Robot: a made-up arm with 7 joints.
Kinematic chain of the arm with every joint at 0, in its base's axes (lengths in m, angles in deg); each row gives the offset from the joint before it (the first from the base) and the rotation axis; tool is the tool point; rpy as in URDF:
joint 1: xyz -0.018 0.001 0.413 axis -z
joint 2: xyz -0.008 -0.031 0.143 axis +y
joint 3: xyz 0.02 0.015 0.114 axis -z
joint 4: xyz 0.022 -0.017 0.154 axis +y
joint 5: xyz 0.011 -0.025 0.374 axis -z
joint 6: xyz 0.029 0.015 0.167 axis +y
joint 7: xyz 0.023 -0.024 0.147 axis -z
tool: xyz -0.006 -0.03 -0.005 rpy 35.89 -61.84 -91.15
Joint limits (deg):
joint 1: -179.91..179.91
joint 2: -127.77..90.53
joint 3: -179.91..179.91
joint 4: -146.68..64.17
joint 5: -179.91..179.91
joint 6: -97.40..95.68
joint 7: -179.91..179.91
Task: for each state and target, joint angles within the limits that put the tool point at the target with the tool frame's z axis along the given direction. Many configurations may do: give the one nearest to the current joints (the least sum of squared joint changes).
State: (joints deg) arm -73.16 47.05 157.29 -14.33 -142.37 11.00 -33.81
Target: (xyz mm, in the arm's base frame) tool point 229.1 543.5 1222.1 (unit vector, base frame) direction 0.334 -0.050 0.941
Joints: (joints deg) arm -59.21 28.73 145.93 -9.81 -157.62 32.78 -70.21
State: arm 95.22 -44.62 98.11 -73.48 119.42 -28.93 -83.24
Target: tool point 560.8 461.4 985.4 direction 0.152 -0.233 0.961
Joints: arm 99.16 -45.81 92.44 -46.03 126.39 9.62 -71.40
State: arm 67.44 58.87 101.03 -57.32 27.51 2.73 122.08
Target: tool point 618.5 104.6 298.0 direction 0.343 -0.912 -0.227
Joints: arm 54.95 89.88 115.12 -99.56 0.59 40.83 107.99
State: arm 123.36 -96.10 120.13 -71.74 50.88 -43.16 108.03
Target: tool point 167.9 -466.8 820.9 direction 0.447 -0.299 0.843
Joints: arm 158.24 -85.54 116.41 -108.90 38.47 -38.96 69.62
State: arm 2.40 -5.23 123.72 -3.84 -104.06 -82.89 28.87
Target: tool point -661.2 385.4 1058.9 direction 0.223 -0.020 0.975
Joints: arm 27.19 -43.19 161.31 15.06 -65.34 -52.01 46.55
